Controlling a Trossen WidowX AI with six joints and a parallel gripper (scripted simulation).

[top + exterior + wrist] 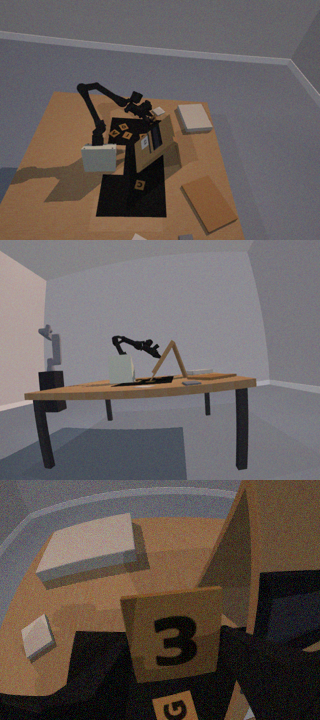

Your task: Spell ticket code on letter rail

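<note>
The white ticket is 12 cm to the right of my gripper tip, 9 cm below it and 6 cm behind it. The rest, counted from my gripper tip: letter tile (18 cm below, 5 cm behind); then black mat (19 cm to the right, 18 cm below, 17 cm behind); then small white pad (27 cm to the left, 18 cm below, 10 cm ahead).
</note>
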